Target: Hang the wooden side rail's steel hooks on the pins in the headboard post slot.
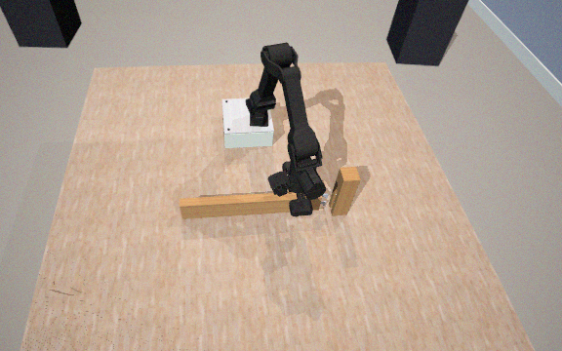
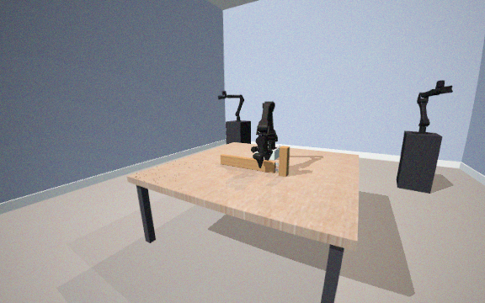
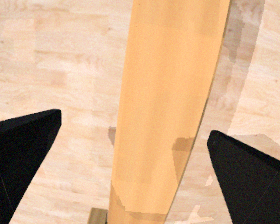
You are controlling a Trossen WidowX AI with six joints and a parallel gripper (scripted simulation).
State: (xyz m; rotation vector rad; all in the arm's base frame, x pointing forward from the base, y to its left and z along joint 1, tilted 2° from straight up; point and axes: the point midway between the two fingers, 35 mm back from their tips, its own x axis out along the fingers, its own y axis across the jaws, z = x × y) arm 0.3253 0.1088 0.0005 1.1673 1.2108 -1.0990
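The headboard post is 14 cm to the left of my gripper tip, 5 cm above it and 1 cm behind it.
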